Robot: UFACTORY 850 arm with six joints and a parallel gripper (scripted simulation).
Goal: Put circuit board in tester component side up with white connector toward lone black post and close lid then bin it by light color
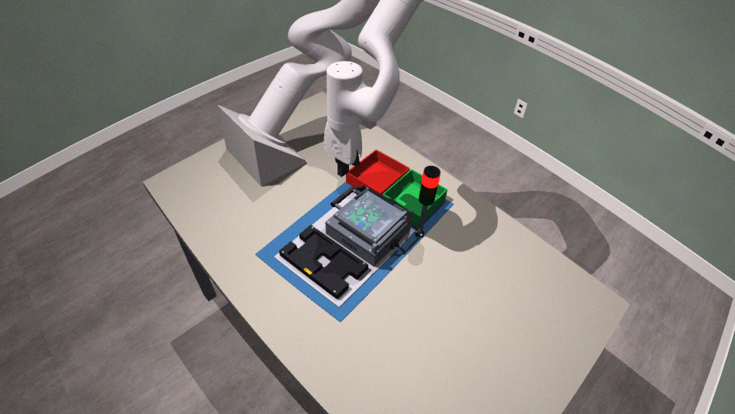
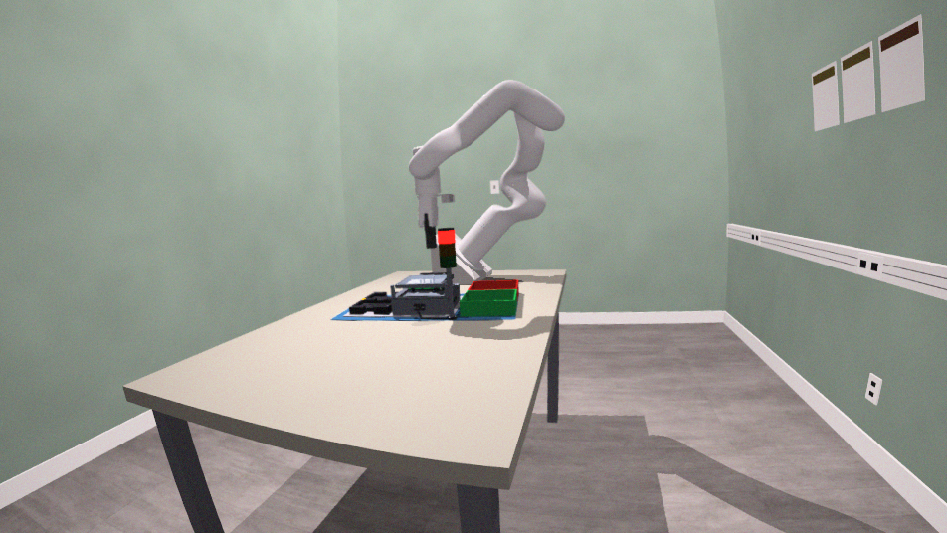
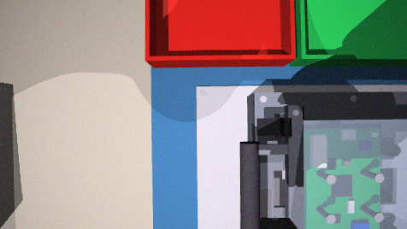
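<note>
My hand is 10 mm short of the black latch part, 60 mm to the right of it and 110 mm above it. Also, from my hand: red bin: 50 mm behind, 190 mm to the left, 190 mm below; lid: 90 mm ahead, 10 mm to the left, 110 mm below; green circuit board: 80 mm ahead, 10 mm to the left, 130 mm below.
</note>
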